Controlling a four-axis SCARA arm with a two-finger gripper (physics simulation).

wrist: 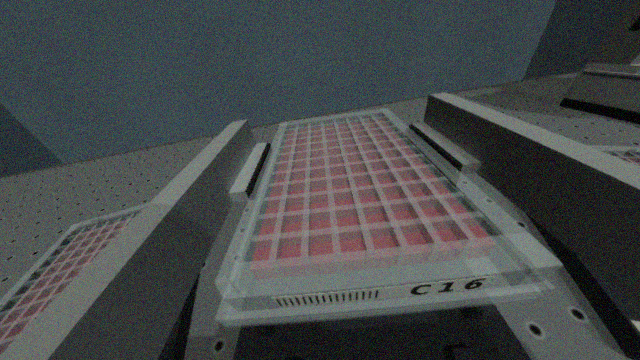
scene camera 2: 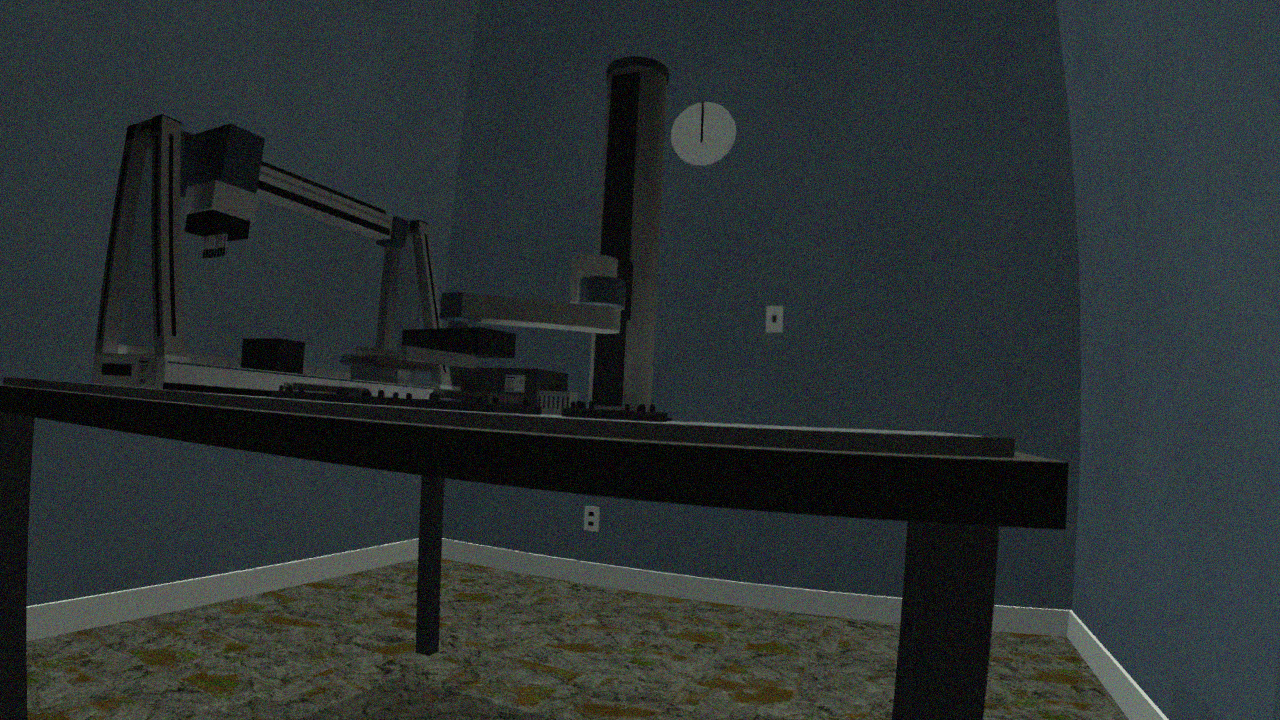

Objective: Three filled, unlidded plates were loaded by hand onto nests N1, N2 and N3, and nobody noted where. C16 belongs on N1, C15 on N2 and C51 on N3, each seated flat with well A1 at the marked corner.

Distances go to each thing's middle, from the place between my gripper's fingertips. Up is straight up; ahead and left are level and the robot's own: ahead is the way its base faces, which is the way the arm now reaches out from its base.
I see my gripper 2 cm past the plate C16 [scene camera 2: 364,360] and 1 cm above it. The rest, counted from my hand: dark out nest [scene camera 2: 356,399] (7 cm below, 2 cm behind).
